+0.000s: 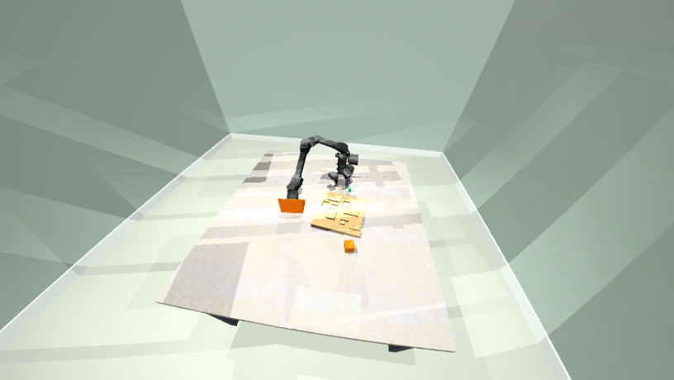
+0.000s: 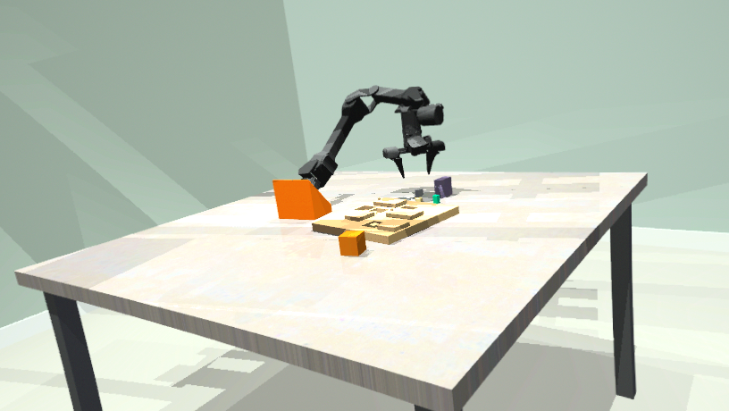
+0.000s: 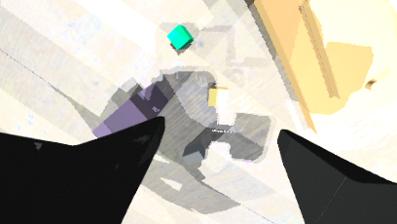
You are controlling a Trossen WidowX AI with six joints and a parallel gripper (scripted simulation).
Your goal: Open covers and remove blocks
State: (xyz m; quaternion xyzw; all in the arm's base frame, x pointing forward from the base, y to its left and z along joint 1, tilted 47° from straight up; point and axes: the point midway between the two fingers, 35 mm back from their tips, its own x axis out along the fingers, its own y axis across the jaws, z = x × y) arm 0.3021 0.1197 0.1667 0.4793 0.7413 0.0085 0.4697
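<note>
Now: gripper tip 7 cm short of the green block, 7 cm above it and 1 cm to the left of it. From my gripper tip the other things lie so: grey block: 7 cm to the left, 7 cm below, 4 cm behind; then purple block: 8 cm to the left, 5 cm below, 5 cm ahead; then orange cube: 47 cm to the right, 9 cm ahead, 6 cm below.
</note>
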